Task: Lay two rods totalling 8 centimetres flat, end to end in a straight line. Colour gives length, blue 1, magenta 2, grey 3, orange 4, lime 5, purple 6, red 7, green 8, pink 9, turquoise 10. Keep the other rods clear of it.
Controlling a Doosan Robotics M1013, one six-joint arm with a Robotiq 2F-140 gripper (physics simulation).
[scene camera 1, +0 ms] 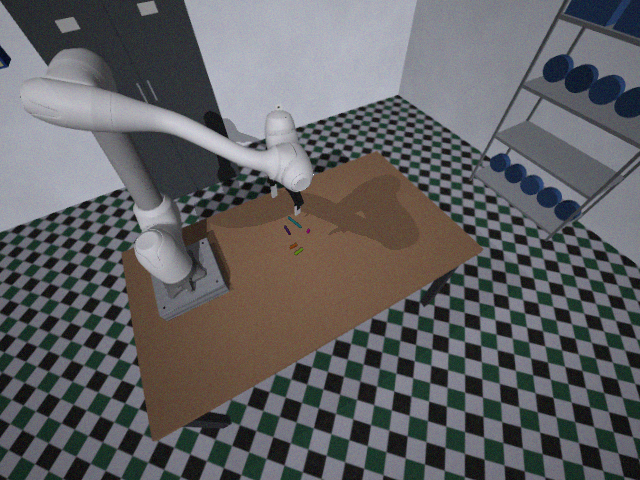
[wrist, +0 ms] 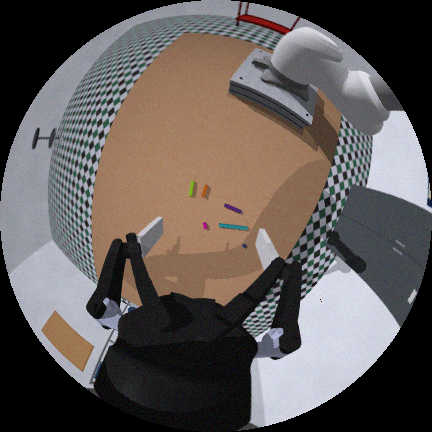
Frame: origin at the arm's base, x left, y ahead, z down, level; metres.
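Where they show: gripper, fingertip midpoint: (scene camera 1: 285,204) (wrist: 208,231); arm's base at its link origin: (scene camera 1: 181,273) (wrist: 285,76).
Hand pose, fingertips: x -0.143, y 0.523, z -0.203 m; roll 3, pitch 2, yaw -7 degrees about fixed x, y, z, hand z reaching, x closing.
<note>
Each offset is from my fingertips to the top centre of the thing. Level surfaces: height alone.
A lime rod {dy -0.017, dx -0.079, dz +0.265 m} (scene camera 1: 298,251) (wrist: 192,188) and an orange rod {dy -0.018, dx -0.035, dz +0.265 m} (scene camera 1: 293,245) (wrist: 205,191) lie flat side by side with a small gap. A purple rod {dy +0.018, dx +0.068, dz +0.265 m} (scene camera 1: 287,230) (wrist: 233,208) lies apart from them, near a longer turquoise rod {dy +0.081, dx +0.086, dz +0.265 m} (scene camera 1: 294,222) (wrist: 233,226). A short magenta rod {dy +0.099, dx -0.010, dz +0.265 m} (scene camera 1: 308,230) (wrist: 205,226) lies off one end of the turquoise rod. A tiny blue rod {dy +0.146, dx +0.146, dz +0.265 m} (wrist: 244,245) shows in the wrist view beyond the turquoise rod; I cannot make it out in the scene view. My gripper (scene camera 1: 285,200) (wrist: 208,231) is wide open and empty, above the table by the rods.
The brown table {dz +0.274 m} (scene camera 1: 279,320) (wrist: 155,125) carries the arm's grey base plate (scene camera 1: 193,302) (wrist: 270,102) at one end. The arm's shadow falls across the table near the rods. A shelf rack (scene camera 1: 509,116) stands beyond the table, and a dark cabinet (scene camera 1: 170,103) (wrist: 385,240) stands against the wall.
</note>
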